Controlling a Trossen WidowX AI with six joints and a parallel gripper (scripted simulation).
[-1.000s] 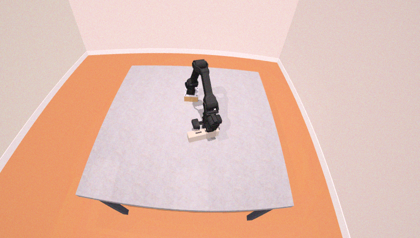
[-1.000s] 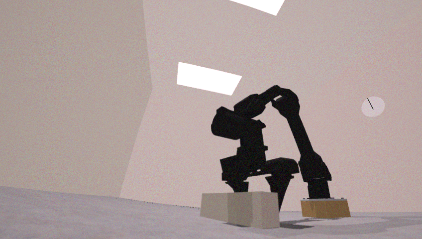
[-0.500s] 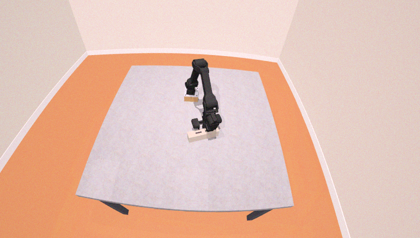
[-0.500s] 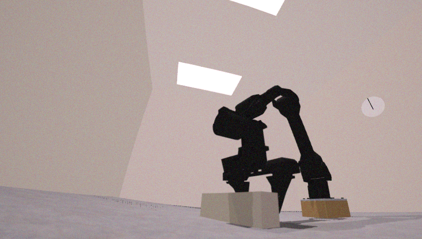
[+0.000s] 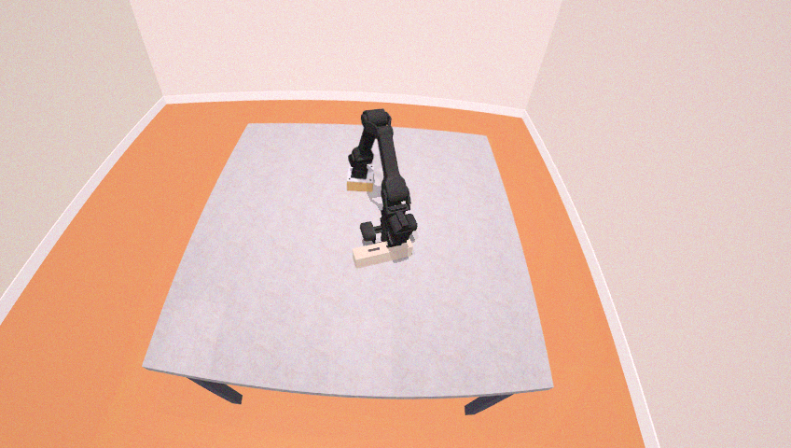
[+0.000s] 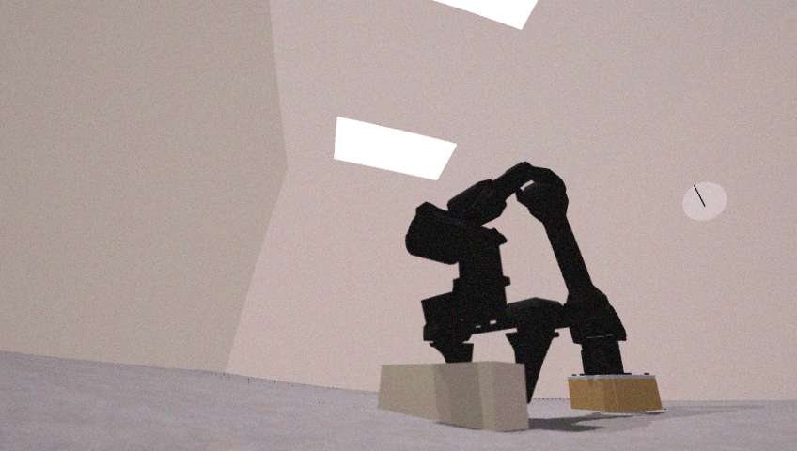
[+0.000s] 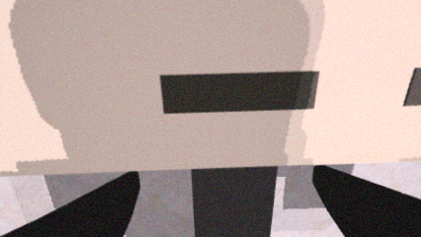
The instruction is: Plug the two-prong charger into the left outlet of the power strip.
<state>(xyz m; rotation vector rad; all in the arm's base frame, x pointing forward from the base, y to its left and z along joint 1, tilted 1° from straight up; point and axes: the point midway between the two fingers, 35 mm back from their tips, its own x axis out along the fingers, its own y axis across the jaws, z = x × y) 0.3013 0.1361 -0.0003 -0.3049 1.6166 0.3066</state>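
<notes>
Right now the black two-prong charger is 20 mm ahead of my gripper tip, 10 mm to the left of it and 10 mm above it.
</notes>
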